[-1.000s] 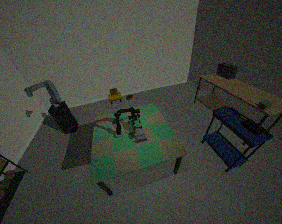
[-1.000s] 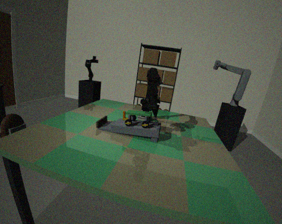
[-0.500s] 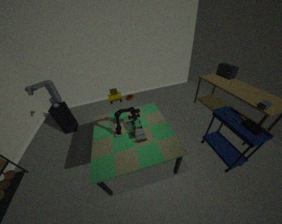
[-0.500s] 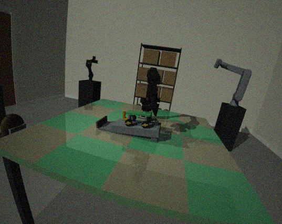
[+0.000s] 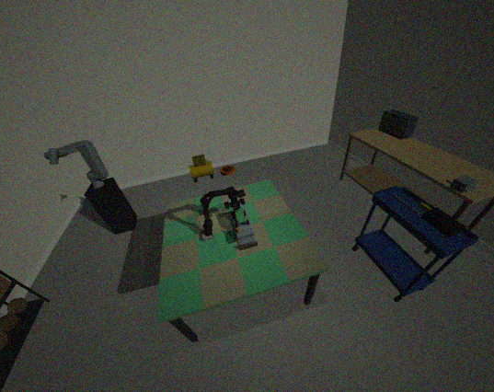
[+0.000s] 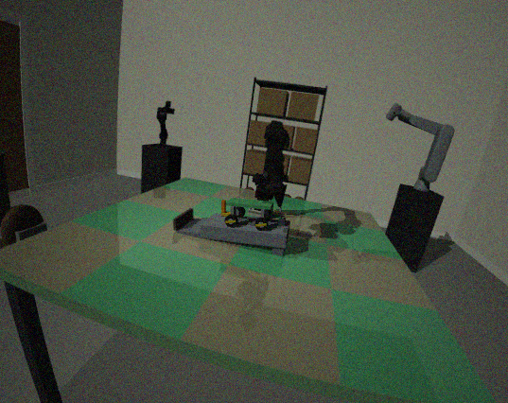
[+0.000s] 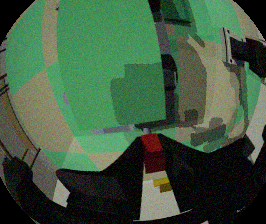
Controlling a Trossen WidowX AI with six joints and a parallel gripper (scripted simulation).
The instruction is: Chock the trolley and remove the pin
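The dark green tray lies 11 cm behind my gripper tip, 20 cm to the right of it and 16 cm below it. Round my gripper tip: red-headed stop pin right at my gripper tip; then yellow chock 4 cm behind, 20 cm to the right, 7 cm below; then grey ramp 2 cm ahead, 11 cm to the right, 11 cm below.
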